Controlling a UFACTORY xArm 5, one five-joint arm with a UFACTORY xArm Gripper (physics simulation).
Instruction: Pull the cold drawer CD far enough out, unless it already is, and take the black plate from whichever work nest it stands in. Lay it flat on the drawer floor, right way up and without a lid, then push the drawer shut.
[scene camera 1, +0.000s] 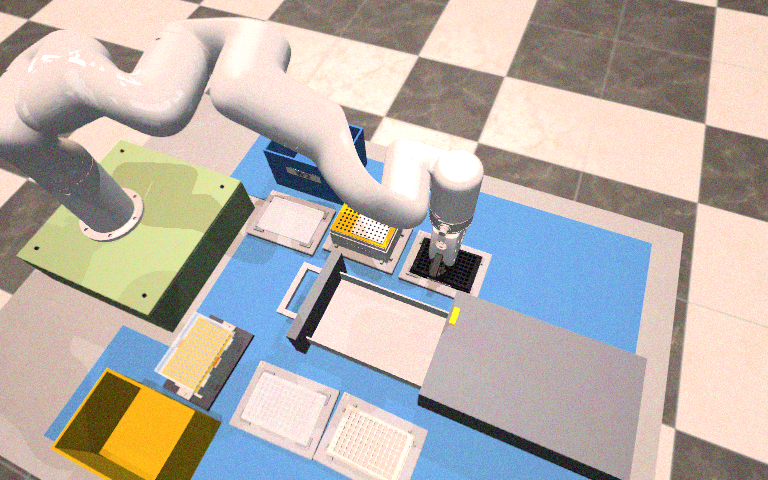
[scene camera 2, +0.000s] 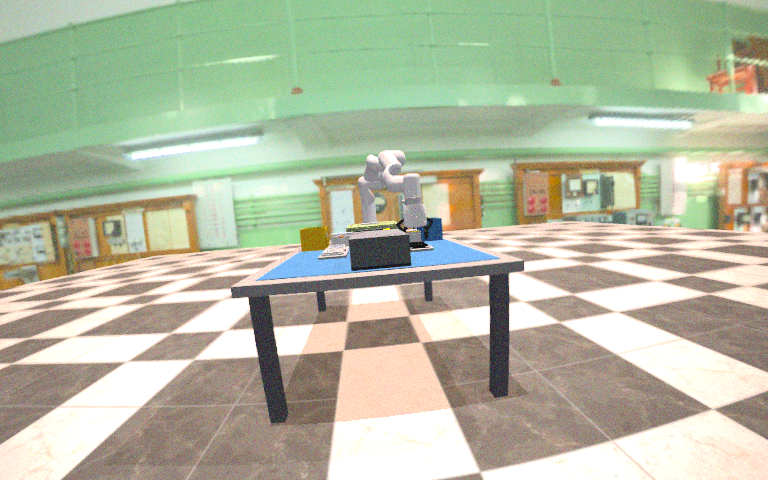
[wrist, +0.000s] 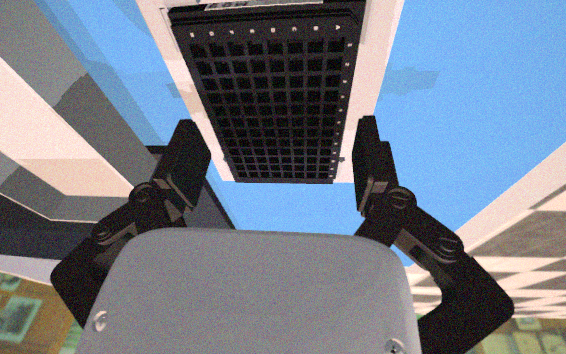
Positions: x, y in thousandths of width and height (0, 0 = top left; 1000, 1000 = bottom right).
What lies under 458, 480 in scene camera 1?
A yellow-topped tip rack.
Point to a cold drawer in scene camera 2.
488, 518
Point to my gripper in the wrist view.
At 489, 383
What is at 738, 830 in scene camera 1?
A cold drawer.
